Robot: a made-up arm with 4 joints.
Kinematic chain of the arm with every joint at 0, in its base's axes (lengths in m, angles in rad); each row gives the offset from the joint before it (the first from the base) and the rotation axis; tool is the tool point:
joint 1: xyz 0 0 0.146 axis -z
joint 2: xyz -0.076 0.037 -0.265 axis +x
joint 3: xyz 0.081 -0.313 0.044 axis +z
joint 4: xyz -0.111 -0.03 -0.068 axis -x
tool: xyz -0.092 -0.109 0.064
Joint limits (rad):
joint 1: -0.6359..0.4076
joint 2: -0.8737..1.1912
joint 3: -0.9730..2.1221
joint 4: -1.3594..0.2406
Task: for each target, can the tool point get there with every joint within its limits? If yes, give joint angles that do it. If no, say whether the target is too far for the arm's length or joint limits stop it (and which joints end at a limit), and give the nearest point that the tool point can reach.
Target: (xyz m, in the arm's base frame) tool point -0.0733 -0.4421 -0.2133
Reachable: yes | joints -0.3450 0.1738 -0.1458 -0.4902
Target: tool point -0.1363 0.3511 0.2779
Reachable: no: joint limits stop it (at a limit: joint 1, joint 2, joint 3, joint 4) | nearest point -0.2119 0.0363 0.0855 | short by 0.377 m
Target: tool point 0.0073 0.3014 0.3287
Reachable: no: joint limits stop it (at a limit: joint 1, joint 2, joint 3, joint 4) | nearest point -0.2119 0.0363 0.0855 | short by 0.421 m
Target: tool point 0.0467 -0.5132 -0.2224
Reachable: yes | joints -0.0315 -0.0031 1.1187 -1.2274
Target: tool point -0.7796 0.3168 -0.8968
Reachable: no: too far | nearest point -0.2224 0.0363 -0.5416 | short by 0.718 m
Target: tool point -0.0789 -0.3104 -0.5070
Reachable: yes | joints -0.3427 0.8652 0.1154 -0.5082
